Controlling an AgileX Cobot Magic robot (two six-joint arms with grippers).
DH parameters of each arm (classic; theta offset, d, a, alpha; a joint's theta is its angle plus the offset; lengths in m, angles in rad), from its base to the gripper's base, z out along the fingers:
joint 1: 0 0.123 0 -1.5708
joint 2: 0.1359 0 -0.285 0
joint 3: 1.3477 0 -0.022 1.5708
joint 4: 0 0.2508 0 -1.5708
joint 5: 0 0 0.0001 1.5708
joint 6: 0 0.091 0 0
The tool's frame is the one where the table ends.
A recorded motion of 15 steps. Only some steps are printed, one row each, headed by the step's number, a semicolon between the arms.
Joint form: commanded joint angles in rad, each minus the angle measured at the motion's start. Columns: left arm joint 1, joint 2, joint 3, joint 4, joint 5, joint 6; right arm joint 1, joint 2, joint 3, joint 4, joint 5, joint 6.
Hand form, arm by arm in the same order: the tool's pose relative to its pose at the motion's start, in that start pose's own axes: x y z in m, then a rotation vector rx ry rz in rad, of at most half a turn. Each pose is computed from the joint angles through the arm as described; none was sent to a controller.
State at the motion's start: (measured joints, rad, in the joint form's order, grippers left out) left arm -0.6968 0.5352 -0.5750 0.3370 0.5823 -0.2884; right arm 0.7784 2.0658 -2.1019 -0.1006 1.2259 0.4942
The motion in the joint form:
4: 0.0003 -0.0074 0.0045 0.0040 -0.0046 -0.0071; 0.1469 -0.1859 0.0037 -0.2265 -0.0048 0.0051
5: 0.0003 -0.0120 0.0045 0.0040 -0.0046 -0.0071; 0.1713 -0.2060 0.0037 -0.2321 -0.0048 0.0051
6: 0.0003 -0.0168 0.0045 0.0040 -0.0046 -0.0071; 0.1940 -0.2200 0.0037 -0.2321 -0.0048 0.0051
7: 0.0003 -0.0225 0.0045 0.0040 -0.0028 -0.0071; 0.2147 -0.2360 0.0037 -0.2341 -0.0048 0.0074
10: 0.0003 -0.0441 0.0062 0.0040 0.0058 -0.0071; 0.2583 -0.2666 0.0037 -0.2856 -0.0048 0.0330
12: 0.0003 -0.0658 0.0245 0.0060 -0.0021 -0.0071; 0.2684 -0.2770 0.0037 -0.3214 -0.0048 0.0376
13: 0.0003 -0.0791 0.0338 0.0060 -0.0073 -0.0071; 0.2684 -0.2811 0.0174 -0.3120 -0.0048 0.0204
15: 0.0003 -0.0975 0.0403 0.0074 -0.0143 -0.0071; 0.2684 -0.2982 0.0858 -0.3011 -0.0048 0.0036
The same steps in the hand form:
4: 0.0007 0.0003 -0.0009 -0.0010 -0.0079 -0.0044; 0.0173 0.0272 -0.0992 0.0283 -0.2580 -0.1570
5: 0.0007 0.0005 -0.0019 -0.0010 -0.0124 -0.0052; 0.0226 0.0330 -0.1103 0.0097 -0.2762 -0.1735
6: 0.0006 0.0007 -0.0029 -0.0010 -0.0171 -0.0061; 0.0277 0.0389 -0.1184 -0.0100 -0.2862 -0.1886
7: 0.0007 0.0009 -0.0042 -0.0015 -0.0210 -0.0072; 0.0326 0.0434 -0.1274 -0.0284 -0.2989 -0.1995
10: 0.0018 0.0020 -0.0085 -0.0038 -0.0323 -0.0108; 0.0403 0.0494 -0.1455 -0.0316 -0.3483 -0.2111
12: 0.0062 0.0022 -0.0102 -0.0026 -0.0435 -0.0098; 0.0409 0.0485 -0.1516 -0.0148 -0.3761 -0.2182
13: 0.0083 0.0023 -0.0115 -0.0011 -0.0525 -0.0105; 0.0428 0.0485 -0.1496 -0.0145 -0.3632 -0.2364
15: 0.0095 0.0027 -0.0143 0.0001 -0.0711 -0.0114; 0.0505 0.0461 -0.1389 0.0049 -0.3152 -0.2667

